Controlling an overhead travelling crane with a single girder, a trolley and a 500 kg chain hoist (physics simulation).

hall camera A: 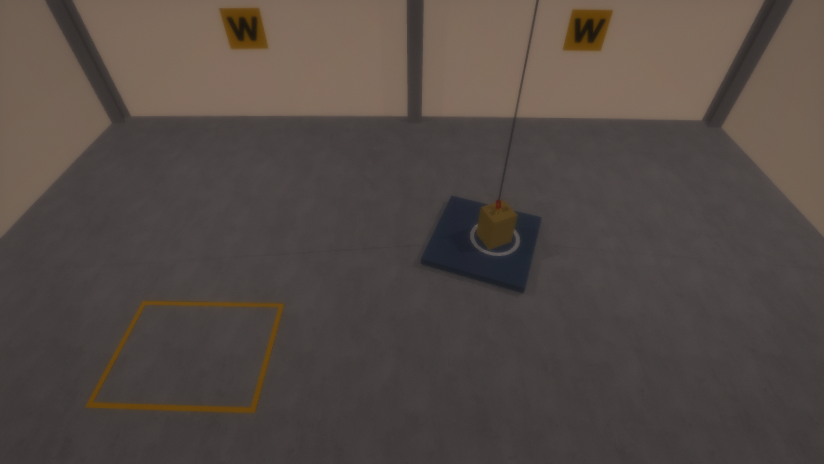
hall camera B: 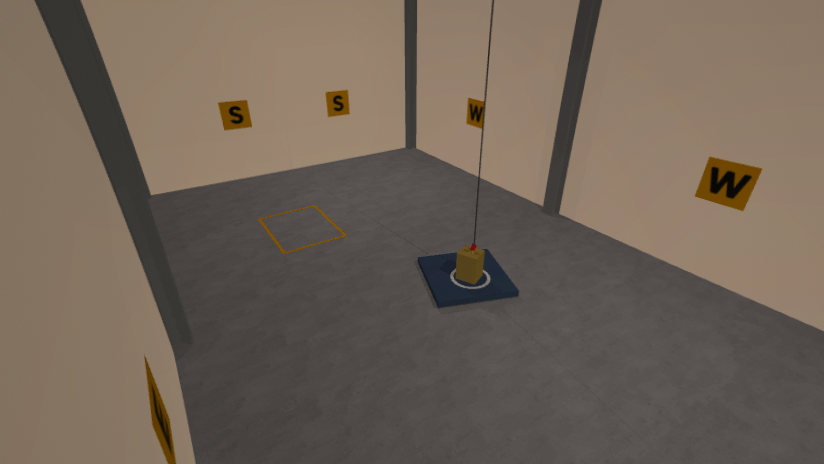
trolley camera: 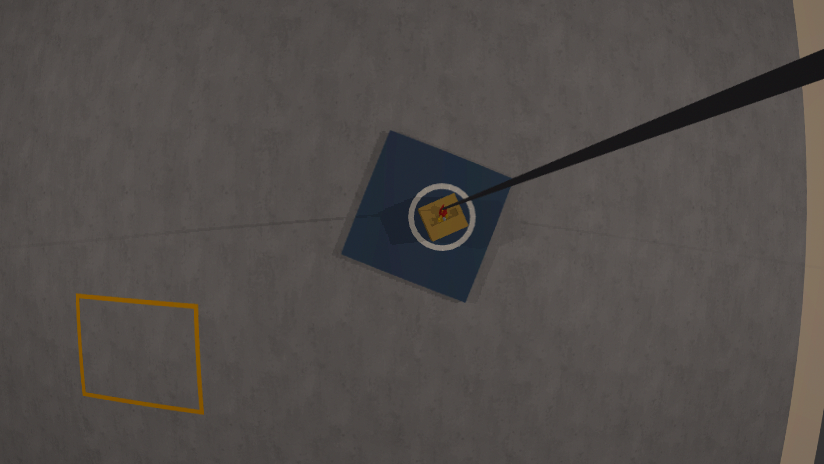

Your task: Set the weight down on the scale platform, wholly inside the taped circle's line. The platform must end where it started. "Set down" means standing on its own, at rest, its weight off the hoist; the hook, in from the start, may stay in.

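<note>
The yellow block-shaped weight [hall camera A: 495,231] [hall camera B: 469,266] [trolley camera: 450,229] is upright and appears to rest on the blue scale platform [hall camera A: 452,259] [hall camera B: 444,295] [trolley camera: 380,172]. In the trolley view its outline lies inside the white taped circle [hall camera A: 495,253] [hall camera B: 471,287] [trolley camera: 411,217], with its lower right corner nearest the line. The red hook [hall camera A: 498,204] [hall camera B: 472,247] [trolley camera: 442,212] is in at the weight's top and leans a little in hall camera B. The chain above it looks straight; whether it still carries load cannot be seen. The weight's underside is hidden.
A yellow outlined square [hall camera A: 268,357] [hall camera B: 272,235] [trolley camera: 200,357] is marked on the floor, apart from the platform. The dark chain [hall camera A: 518,103] [hall camera B: 481,138] [trolley camera: 605,141] runs up from the hook. Walls with grey columns [hall camera A: 414,63] [hall camera B: 567,115] stand around the floor.
</note>
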